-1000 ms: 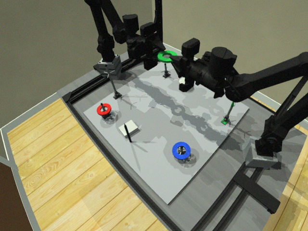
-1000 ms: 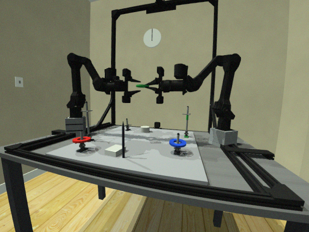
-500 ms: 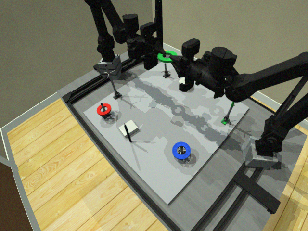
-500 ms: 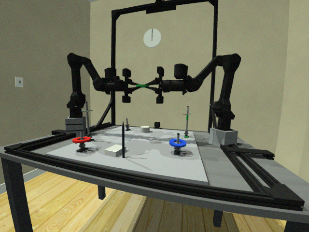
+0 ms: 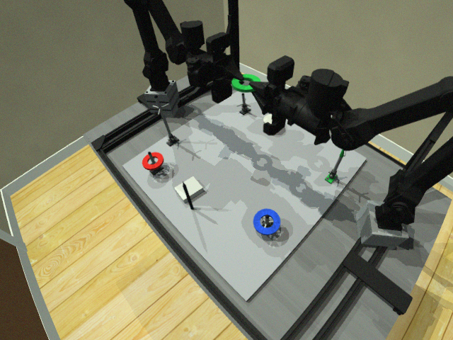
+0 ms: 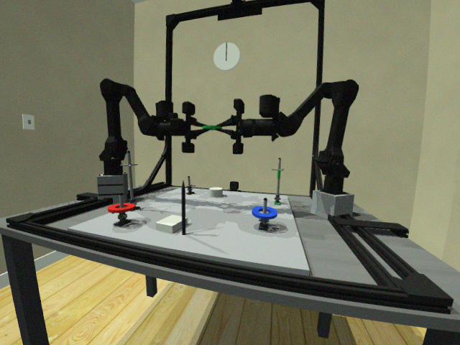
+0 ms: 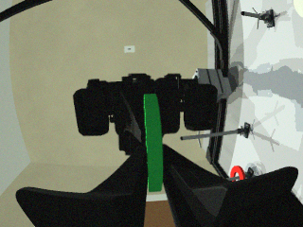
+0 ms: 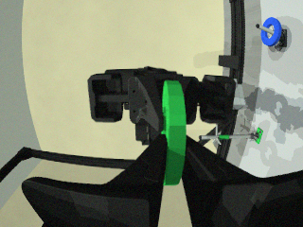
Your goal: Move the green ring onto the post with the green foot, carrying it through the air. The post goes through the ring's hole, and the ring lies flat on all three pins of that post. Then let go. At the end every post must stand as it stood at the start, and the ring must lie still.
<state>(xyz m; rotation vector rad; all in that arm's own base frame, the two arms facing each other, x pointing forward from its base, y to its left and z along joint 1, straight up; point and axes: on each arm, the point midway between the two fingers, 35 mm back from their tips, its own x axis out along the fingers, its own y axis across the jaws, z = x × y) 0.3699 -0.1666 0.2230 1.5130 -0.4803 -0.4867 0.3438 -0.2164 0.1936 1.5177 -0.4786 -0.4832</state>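
The green ring is 50 mm to the left of my right hand. The rest, counted from my right hand: thin black rod: 240 mm ahead, 200 mm below, 30 mm to the left; then short post: 250 mm below, 200 mm behind, 110 mm to the right; then white block: 290 mm below, 210 mm ahead, 20 mm to the right.
My left gripper is now 50 mm to the left of the green ring. The rest, counted from my left hand: thin black rod 240 mm ahead, 200 mm below, 60 mm to the right; short post 250 mm below, 210 mm to the right, 210 mm behind; white block 290 mm below, 200 mm ahead, 110 mm to the right.
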